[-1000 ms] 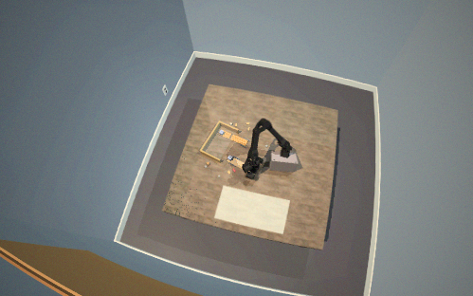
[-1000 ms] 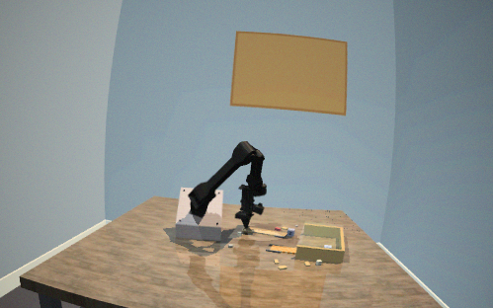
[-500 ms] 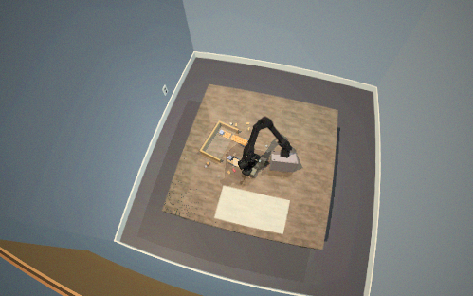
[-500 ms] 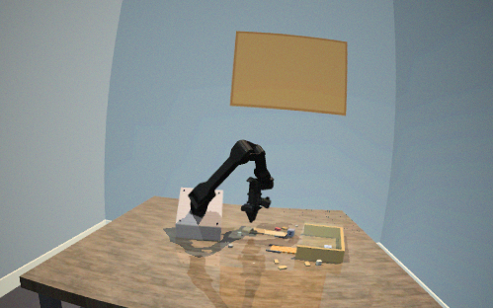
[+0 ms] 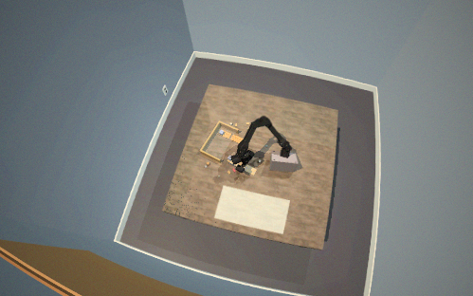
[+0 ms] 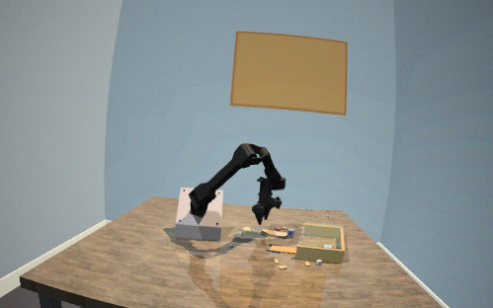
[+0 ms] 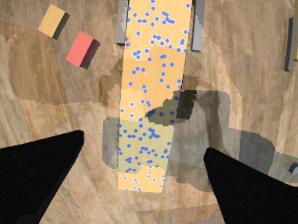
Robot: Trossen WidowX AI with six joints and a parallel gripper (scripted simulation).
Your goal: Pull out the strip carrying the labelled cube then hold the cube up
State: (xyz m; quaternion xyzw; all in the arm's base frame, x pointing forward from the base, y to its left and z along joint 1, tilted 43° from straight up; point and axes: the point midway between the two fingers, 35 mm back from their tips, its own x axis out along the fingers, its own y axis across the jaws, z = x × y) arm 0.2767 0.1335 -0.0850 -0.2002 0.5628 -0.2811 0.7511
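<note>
The pink block lies 7 cm ahead of my gripper tip, 6 cm to the left of it and 5 cm below it.
</note>
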